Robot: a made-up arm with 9 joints. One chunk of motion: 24 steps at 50 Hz.
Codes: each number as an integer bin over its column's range. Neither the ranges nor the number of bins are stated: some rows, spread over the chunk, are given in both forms.
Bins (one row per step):
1: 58 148 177 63 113 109 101 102 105
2: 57 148 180 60 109 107 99 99 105
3: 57 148 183 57 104 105 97 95 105
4: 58 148 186 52 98 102 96 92 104
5: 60 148 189 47 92 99 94 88 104
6: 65 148 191 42 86 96 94 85 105
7: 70 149 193 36 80 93 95 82 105
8: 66 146 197 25 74 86 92 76 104
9: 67 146 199 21 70 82 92 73 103
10: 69 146 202 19 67 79 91 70 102
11: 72 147 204 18 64 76 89 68 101
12: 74 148 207 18 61 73 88 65 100
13: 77 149 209 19 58 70 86 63 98
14: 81 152 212 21 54 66 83 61 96
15: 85 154 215 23 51 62 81 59 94
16: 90 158 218 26 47 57 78 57 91
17: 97 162 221 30 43 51 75 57 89
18: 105 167 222 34 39 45 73 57 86
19: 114 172 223 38 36 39 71 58 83
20: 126 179 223 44 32 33 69 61 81
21: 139 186 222 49 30 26 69 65 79
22: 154 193 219 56 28 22 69 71 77
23: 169 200 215 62 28 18 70 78 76
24: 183 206 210 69 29 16 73 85 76
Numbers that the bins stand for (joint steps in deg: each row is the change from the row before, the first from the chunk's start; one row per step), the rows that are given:
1: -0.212 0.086 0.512 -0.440 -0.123 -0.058 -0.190 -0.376 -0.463
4: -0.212 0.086 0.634 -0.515 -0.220 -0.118 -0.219 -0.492 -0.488
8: -0.185 0.072 0.783 -0.699 -0.374 -0.255 -0.242 -0.678 -0.488
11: -0.164 0.079 0.878 -0.747 -0.438 -0.340 -0.260 -0.771 -0.563
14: -0.134 0.115 0.987 -0.727 -0.503 -0.426 -0.295 -0.852 -0.688
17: -0.079 0.186 1.109 -0.665 -0.573 -0.554 -0.342 -0.898 -0.863
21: 0.064 0.358 1.122 -0.536 -0.657 -0.768 -0.377 -0.805 -1.113
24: 0.214 0.500 0.959 -0.399 -0.663 -0.853 -0.353 -0.573 -1.189
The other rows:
2: -0.216 0.086 0.552 -0.461 -0.149 -0.075 -0.202 -0.411 -0.463
3: -0.216 0.086 0.593 -0.481 -0.181 -0.092 -0.213 -0.457 -0.463
5: -0.205 0.086 0.674 -0.549 -0.258 -0.144 -0.231 -0.539 -0.488
6: -0.188 0.086 0.702 -0.583 -0.297 -0.169 -0.231 -0.573 -0.463
7: -0.171 0.093 0.729 -0.624 -0.335 -0.195 -0.225 -0.608 -0.463
9: -0.181 0.072 0.810 -0.727 -0.400 -0.289 -0.242 -0.713 -0.513
10: -0.175 0.072 0.851 -0.740 -0.419 -0.315 -0.248 -0.747 -0.538
12: -0.158 0.086 0.919 -0.747 -0.458 -0.366 -0.266 -0.805 -0.588
13: -0.147 0.093 0.946 -0.740 -0.477 -0.392 -0.277 -0.829 -0.638
15: -0.120 0.129 1.027 -0.713 -0.522 -0.460 -0.307 -0.875 -0.738
16: -0.103 0.158 1.068 -0.693 -0.548 -0.503 -0.324 -0.898 -0.813
18: -0.052 0.222 1.122 -0.638 -0.599 -0.605 -0.353 -0.898 -0.938
19: -0.021 0.258 1.136 -0.611 -0.618 -0.657 -0.365 -0.887 -1.013
20: 0.020 0.308 1.136 -0.570 -0.644 -0.708 -0.377 -0.852 -1.063
22: 0.115 0.407 1.082 -0.488 -0.670 -0.802 -0.377 -0.736 -1.163
23: 0.167 0.457 1.027 -0.447 -0.670 -0.836 -0.371 -0.655 -1.189

